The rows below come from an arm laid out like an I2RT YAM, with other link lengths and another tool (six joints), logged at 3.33 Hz.
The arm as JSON. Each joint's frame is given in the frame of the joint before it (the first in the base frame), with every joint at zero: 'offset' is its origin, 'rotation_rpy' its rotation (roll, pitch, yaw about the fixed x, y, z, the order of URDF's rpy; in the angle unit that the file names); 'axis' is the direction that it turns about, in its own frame. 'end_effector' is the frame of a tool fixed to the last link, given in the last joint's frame.
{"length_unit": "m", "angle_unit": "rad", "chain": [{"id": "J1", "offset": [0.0, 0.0, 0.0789], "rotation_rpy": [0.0, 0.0, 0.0], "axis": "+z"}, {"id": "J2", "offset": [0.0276, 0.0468, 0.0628], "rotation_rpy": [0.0, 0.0, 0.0], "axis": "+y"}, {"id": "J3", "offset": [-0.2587, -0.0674, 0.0], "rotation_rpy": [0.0, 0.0, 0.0], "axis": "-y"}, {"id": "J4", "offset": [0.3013, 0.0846, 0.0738], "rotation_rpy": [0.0, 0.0, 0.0], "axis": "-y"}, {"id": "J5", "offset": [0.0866, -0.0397, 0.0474], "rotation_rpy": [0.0, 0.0, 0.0], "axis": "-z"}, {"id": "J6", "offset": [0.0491, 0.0, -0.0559], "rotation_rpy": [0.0, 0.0, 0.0], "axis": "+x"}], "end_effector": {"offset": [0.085, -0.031, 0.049], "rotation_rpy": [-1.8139, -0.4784, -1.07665]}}
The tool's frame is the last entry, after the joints.
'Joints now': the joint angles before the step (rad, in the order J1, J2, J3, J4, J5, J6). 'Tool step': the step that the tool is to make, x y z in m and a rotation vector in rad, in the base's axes. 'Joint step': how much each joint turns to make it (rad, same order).
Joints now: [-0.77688, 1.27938, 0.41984, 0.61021, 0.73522, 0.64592]
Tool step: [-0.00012, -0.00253, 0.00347, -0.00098, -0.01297, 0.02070]
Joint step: [-0.01134, -0.01892, -0.00099, -0.00843, -0.03314, 0.00058]
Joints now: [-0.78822, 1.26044, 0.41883, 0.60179, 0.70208, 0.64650]
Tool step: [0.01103, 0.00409, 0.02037, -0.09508, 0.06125, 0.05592]
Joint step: [0.01857, -0.00269, -0.02260, 0.13939, -0.01698, -0.15037]
